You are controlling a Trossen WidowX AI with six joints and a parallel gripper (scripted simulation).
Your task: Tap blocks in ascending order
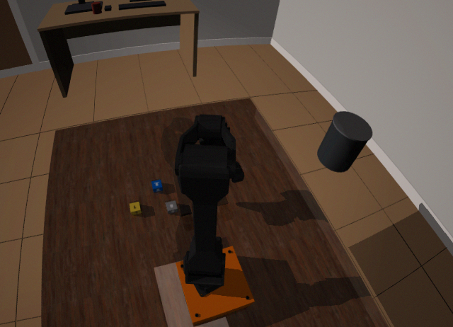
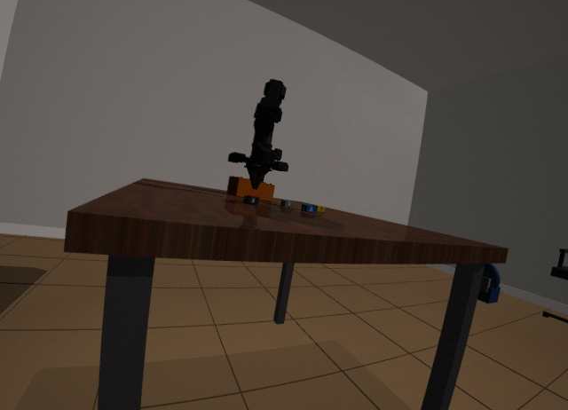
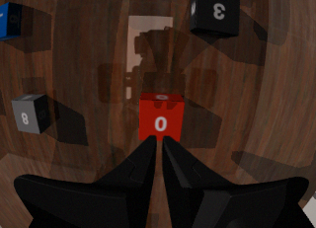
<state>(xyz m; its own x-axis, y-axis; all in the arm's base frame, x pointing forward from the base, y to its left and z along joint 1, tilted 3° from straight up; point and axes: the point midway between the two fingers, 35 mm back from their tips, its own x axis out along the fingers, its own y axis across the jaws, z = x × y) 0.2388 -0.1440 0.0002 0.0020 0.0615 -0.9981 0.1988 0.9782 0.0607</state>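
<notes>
The red block lies 30 mm below my gripper tip. From my gripper tip the other things lie so: blue block (130 mm to the left, 120 mm ahead, 30 mm below); black block (80 mm ahead, 50 mm to the right, 30 mm below); grey block (120 mm to the left, 30 mm below, 20 mm ahead).
</notes>
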